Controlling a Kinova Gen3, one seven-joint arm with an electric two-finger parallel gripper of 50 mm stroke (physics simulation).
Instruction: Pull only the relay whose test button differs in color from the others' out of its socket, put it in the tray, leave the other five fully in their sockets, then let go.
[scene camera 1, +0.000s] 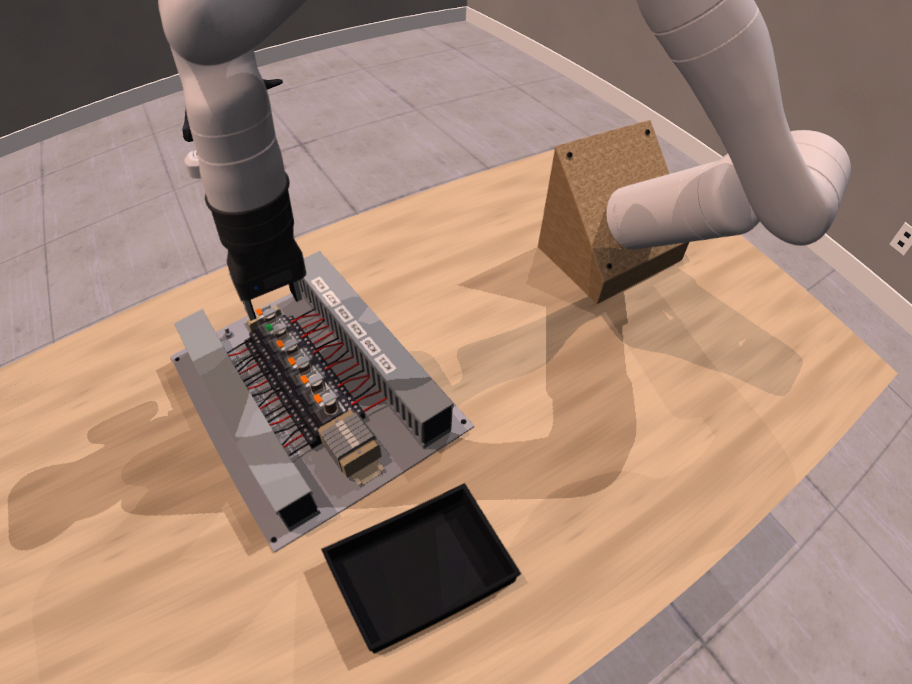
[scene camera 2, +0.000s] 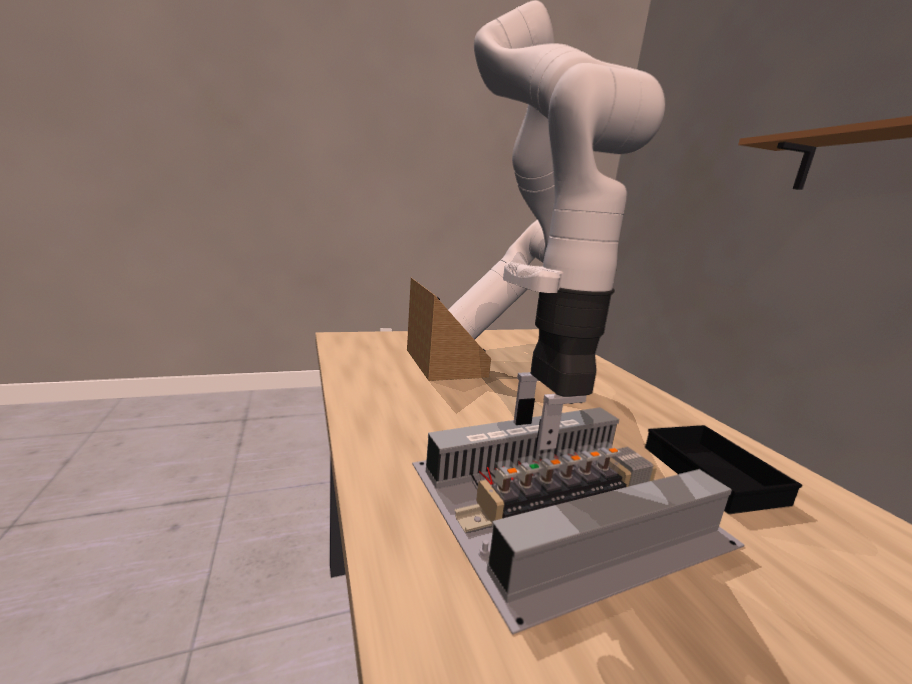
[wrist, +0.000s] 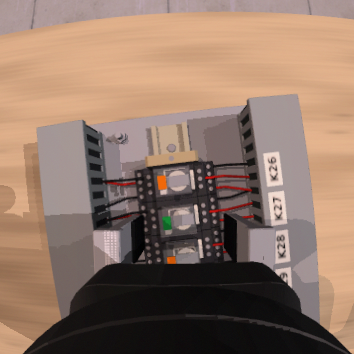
My gripper shows in scene camera 1, in scene camera 2 and in the wrist view (183, 231). The same spot on my gripper: (scene camera 1: 294, 287) is (scene camera 2: 533, 407). One and the same spot on a grey base plate: (scene camera 2: 551, 603) is (scene camera 1: 189, 377).
